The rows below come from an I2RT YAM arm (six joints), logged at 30 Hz.
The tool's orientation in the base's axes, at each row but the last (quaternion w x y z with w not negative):
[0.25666, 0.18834, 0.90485, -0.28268]
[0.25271, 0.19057, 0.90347, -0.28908]
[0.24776, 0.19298, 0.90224, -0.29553]
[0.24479, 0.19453, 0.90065, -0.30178]
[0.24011, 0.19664, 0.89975, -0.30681]
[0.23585, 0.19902, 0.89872, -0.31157]
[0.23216, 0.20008, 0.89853, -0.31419]
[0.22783, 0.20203, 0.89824, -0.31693]
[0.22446, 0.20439, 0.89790, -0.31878]
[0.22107, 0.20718, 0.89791, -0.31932]
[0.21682, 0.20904, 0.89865, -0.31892]
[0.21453, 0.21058, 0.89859, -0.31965]
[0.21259, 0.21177, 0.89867, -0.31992]
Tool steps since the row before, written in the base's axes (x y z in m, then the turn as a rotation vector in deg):
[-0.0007, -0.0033, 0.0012, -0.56, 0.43, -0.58]
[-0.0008, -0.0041, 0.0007, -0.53, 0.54, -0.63]
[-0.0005, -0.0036, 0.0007, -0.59, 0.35, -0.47]
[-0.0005, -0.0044, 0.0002, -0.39, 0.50, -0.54]
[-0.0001, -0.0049, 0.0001, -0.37, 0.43, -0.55]
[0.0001, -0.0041, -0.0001, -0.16, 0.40, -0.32]
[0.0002, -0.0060, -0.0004, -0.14, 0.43, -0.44]
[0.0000, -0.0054, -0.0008, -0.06, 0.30, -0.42]
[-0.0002, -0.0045, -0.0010, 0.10, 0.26, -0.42]
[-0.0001, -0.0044, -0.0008, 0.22, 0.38, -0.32]
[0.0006, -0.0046, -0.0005, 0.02, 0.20, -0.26]
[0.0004, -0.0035, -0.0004, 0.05, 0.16, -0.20]
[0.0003, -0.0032, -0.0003, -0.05, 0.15, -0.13]
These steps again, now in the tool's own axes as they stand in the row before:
[-0.0008, -0.0034, 0.0009, 0.86, 0.30, -0.05]
[-0.0006, -0.0038, 0.0018, 0.89, 0.42, -0.07]
[-0.0007, -0.0033, 0.0016, 0.81, 0.18, -0.09]
[-0.0006, -0.0036, 0.0025, 0.72, 0.42, -0.07]
[-0.0010, -0.0037, 0.0031, 0.69, 0.38, -0.01]
[-0.0009, -0.0029, 0.0028, 0.39, 0.36, -0.09]
[-0.0012, -0.0040, 0.0043, 0.44, 0.45, -0.02]
[-0.0008, -0.0035, 0.0041, 0.34, 0.39, 0.08]
[-0.0003, -0.0028, 0.0036, 0.20, 0.44, 0.15]
[-0.0005, -0.0028, 0.0035, 0.08, 0.54, 0.03]
[-0.0013, -0.0027, 0.0036, 0.17, 0.28, 0.06]
[-0.0010, -0.0021, 0.0027, 0.10, 0.24, 0.05]
[-0.0009, -0.0020, 0.0024, 0.14, 0.14, -0.02]

